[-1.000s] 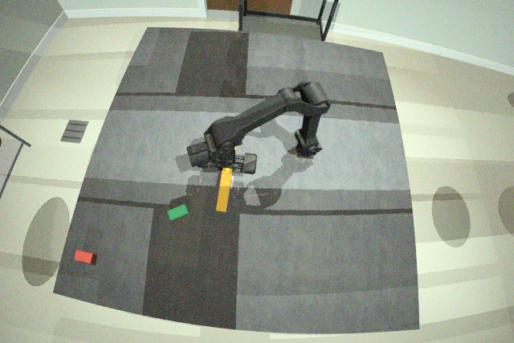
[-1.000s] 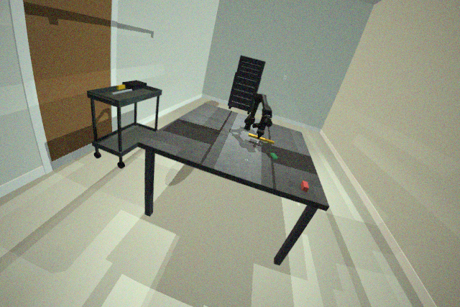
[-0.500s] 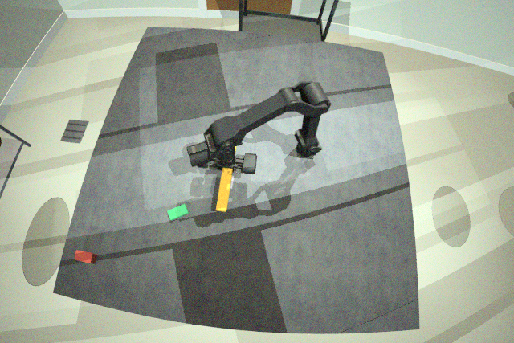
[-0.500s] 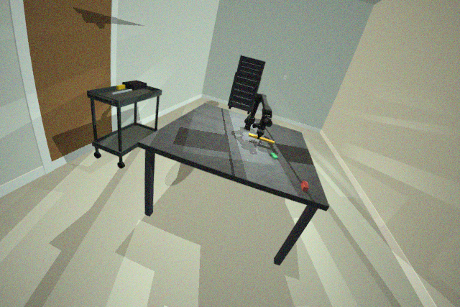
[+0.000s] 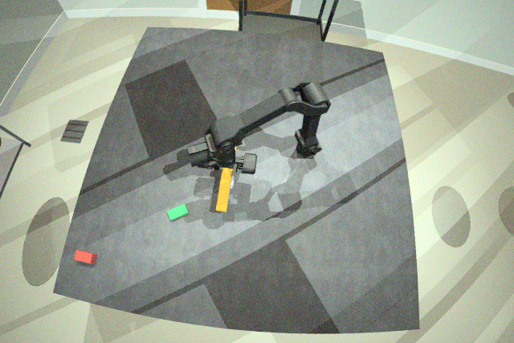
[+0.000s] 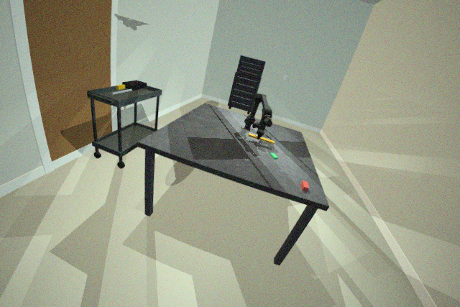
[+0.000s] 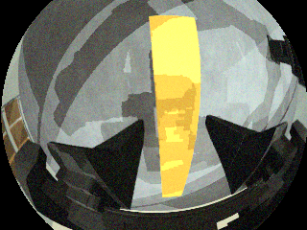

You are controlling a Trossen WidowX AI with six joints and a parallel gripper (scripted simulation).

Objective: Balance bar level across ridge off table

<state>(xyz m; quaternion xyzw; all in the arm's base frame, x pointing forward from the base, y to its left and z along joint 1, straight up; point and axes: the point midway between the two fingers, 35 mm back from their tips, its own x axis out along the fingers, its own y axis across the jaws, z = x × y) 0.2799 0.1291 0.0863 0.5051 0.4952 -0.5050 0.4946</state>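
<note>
The bar lies 3 cm to the left of my gripper tip. From my gripper tip the other things lie so: red block: 46 cm ahead, 37 cm to the left, 4 cm below; green block: 16 cm to the left, 16 cm ahead, 4 cm below.
</note>
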